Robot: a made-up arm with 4 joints. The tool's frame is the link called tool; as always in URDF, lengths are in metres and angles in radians. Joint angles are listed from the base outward. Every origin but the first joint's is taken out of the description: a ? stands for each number. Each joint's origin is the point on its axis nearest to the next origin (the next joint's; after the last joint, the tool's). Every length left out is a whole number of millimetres.
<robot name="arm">
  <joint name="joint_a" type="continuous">
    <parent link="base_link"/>
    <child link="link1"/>
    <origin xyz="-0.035 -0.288 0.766" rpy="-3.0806 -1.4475 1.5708"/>
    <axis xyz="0 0 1"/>
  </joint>
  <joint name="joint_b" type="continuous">
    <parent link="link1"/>
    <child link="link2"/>
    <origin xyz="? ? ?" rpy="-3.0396 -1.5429 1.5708"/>
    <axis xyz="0 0 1"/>
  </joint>
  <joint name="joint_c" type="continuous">
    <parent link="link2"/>
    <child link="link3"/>
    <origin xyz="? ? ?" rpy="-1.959 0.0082 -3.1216"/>
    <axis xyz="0 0 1"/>
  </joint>
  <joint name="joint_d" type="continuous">
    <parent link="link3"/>
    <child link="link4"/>
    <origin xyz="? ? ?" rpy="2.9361 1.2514 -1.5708"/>
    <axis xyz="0 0 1"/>
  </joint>
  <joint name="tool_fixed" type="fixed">
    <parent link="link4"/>
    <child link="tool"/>
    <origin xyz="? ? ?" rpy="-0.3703 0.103 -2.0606"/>
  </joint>
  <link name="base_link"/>
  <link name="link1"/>
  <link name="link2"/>
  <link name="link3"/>
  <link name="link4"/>
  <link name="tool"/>
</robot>
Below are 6 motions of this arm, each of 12 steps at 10 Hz.
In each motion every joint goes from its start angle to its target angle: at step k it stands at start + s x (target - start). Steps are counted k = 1, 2, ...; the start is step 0. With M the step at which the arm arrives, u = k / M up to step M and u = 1 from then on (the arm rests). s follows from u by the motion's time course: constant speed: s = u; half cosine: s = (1 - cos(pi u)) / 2; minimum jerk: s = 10 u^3 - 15 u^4 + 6 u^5.
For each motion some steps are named. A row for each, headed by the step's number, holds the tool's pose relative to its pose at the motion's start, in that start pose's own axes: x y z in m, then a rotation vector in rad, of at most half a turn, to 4 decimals.
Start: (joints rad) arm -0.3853 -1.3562 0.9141 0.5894
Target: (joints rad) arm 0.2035 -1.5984 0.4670 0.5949
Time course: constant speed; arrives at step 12
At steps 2, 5, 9, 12:
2: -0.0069 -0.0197 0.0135 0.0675 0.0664 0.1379
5: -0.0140 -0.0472 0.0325 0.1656 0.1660 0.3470
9: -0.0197 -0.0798 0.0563 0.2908 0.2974 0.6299
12: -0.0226 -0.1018 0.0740 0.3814 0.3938 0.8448

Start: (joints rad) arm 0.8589 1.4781 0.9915 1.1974
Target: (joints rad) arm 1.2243 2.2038 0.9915 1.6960
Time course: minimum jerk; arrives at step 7
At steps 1, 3, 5, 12:
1: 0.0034 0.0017 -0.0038 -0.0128 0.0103 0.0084
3: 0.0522 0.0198 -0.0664 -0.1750 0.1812 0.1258
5: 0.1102 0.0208 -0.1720 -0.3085 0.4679 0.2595
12: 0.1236 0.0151 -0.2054 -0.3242 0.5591 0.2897

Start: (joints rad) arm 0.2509 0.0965 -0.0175 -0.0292
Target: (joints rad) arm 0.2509 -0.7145 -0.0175 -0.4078
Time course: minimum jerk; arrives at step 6
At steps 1, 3, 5, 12:
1: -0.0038 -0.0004 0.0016 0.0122 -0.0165 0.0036
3: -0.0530 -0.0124 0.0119 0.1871 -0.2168 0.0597
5: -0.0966 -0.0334 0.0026 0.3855 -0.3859 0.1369
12: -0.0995 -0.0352 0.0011 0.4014 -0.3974 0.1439

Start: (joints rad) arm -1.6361 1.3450 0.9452 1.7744
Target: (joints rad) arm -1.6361 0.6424 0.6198 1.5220
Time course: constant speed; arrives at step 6
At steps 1, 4, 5, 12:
1: -0.0064 -0.0078 0.0116 0.0186 -0.0923 -0.0297
4: -0.0281 -0.0268 0.0437 0.0785 -0.3638 -0.0832
5: -0.0360 -0.0318 0.0538 0.0982 -0.4517 -0.0894
12: -0.0442 -0.0360 0.0636 0.1168 -0.5379 -0.0899

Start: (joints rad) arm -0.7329 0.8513 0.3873 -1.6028
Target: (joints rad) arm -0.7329 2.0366 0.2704 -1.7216
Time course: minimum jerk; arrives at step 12
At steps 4, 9, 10, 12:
4: -0.0245 0.0226 -0.0027 -0.0765 -0.1157 -0.2360
9: -0.0534 0.1229 -0.0400 -0.3083 -0.4819 -1.0216
10: -0.0509 0.1331 -0.0453 -0.3295 -0.5174 -1.1005
12: -0.0492 0.1383 -0.0481 -0.3404 -0.5359 -1.1417

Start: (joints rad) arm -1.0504 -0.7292 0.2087 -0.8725
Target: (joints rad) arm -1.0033 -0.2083 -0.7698 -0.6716
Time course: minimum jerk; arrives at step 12
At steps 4, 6, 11, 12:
4: 0.0198 0.0361 0.0212 -0.2696 0.0359 0.0194
6: 0.0552 0.0922 0.0283 -0.6292 0.1352 0.0482
11: 0.1334 0.1718 -0.0232 -1.1833 0.4405 0.1001
12: 0.1343 0.1723 -0.0241 -1.1885 0.4446 0.1007

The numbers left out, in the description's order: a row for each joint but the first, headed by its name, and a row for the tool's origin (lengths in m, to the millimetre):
joint_b: -0.061 0.467 0
joint_c: -0.124 0.089 0
joint_d: -0.034 0.145 0
tool: -0.105 -0.005 0

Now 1 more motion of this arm.
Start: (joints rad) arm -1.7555 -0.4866 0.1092 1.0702
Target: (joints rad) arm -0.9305 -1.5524 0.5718 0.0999
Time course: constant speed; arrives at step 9
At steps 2, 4, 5, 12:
2: -0.0867 0.0337 -0.0021 -0.1375 -0.1379 -0.0258
4: -0.1854 0.0471 -0.0180 -0.1776 -0.2998 -0.0306
5: -0.2361 0.0436 -0.0303 -0.1596 -0.3781 -0.0241
12: -0.4168 -0.0383 -0.0940 0.1363 -0.5626 0.0542

